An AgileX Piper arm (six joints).
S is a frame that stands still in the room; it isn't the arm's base.
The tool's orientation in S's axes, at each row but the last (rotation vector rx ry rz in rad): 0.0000, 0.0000, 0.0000; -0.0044, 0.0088, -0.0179; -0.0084, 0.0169, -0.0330; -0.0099, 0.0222, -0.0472; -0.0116, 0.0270, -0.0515
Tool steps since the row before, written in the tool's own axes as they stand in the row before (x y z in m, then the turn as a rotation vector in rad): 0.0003, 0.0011, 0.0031, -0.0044, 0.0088, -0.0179; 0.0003, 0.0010, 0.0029, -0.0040, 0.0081, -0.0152; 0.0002, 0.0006, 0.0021, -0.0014, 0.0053, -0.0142; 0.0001, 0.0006, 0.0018, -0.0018, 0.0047, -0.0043; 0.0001, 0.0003, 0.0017, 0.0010, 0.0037, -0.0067
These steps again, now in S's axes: 0.0003, 0.0011, 0.0031, -0.0044, 0.0088, -0.0179; 0.0003, 0.0010, 0.0029, -0.0040, 0.0081, -0.0152; 0.0003, 0.0006, 0.0021, -0.0015, 0.0052, -0.0142; 0.0002, 0.0006, 0.0018, -0.0017, 0.0047, -0.0043; 0.0002, 0.0003, 0.0017, 0.0010, 0.0036, -0.0068
